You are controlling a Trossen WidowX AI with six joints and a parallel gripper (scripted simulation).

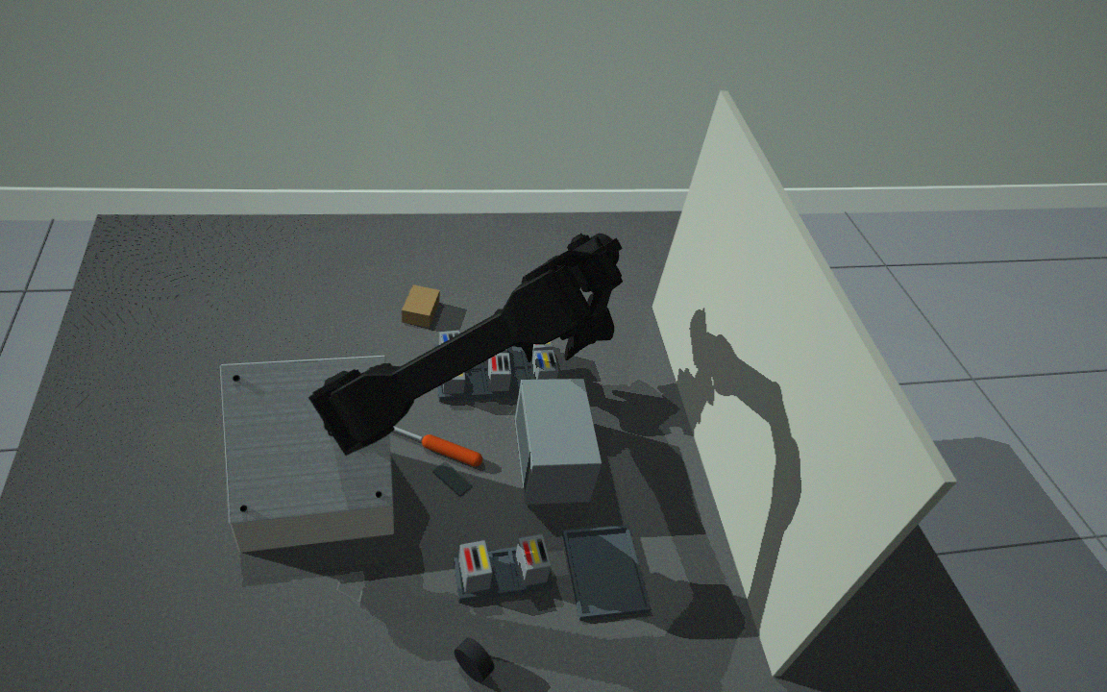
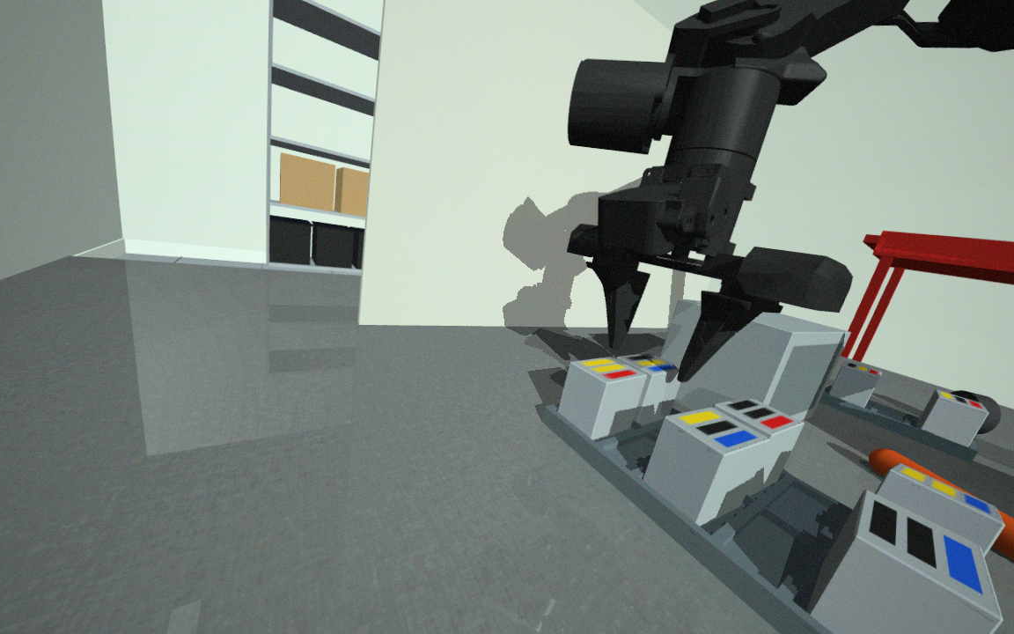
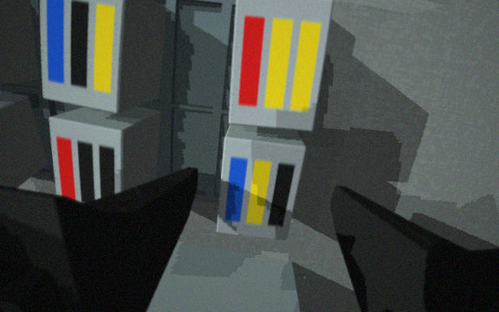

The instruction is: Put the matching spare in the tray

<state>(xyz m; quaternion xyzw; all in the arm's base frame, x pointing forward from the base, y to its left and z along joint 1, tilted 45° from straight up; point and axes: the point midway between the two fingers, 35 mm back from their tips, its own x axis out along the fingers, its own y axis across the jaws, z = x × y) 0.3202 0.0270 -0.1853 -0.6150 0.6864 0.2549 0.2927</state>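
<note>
Now: the grey tray 10 mm behind my gripper tip, 360 mm to the right of it and 50 mm below it. From my gripper tip the other things lie so: tan block (180 mm behind, 190 mm to the left, 40 mm below); mounted unit (30 mm behind, 150 mm to the right); beige panel (220 mm ahead, 200 mm to the right, 170 mm above).
</note>
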